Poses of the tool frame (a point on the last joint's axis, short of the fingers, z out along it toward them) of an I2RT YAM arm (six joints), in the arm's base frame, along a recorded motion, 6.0 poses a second.
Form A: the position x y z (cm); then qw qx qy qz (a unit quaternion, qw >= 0).
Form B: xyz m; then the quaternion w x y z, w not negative. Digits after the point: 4 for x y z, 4 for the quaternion.
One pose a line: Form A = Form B
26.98, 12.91, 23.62, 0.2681, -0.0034, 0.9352, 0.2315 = 0.2698, 0.1291, 0.2362, 0.2681, -0.0034, 0.9352, 0.2315
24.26, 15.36, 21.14, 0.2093, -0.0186, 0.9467, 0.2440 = 0.2426, 0.1536, 0.2114, 0.2093, -0.0186, 0.9467, 0.2440
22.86, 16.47, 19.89, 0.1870, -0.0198, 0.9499, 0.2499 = 0.2286, 0.1647, 0.1989, 0.1870, -0.0198, 0.9499, 0.2499
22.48, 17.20, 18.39, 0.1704, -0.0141, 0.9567, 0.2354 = 0.2248, 0.1720, 0.1839, 0.1704, -0.0141, 0.9567, 0.2354
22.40, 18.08, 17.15, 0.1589, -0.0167, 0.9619, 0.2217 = 0.2240, 0.1808, 0.1715, 0.1589, -0.0167, 0.9619, 0.2217
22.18, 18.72, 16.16, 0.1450, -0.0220, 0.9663, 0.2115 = 0.2218, 0.1872, 0.1616, 0.1450, -0.0220, 0.9663, 0.2115
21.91, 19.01, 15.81, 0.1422, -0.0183, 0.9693, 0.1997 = 0.2191, 0.1901, 0.1581, 0.1422, -0.0183, 0.9693, 0.1997
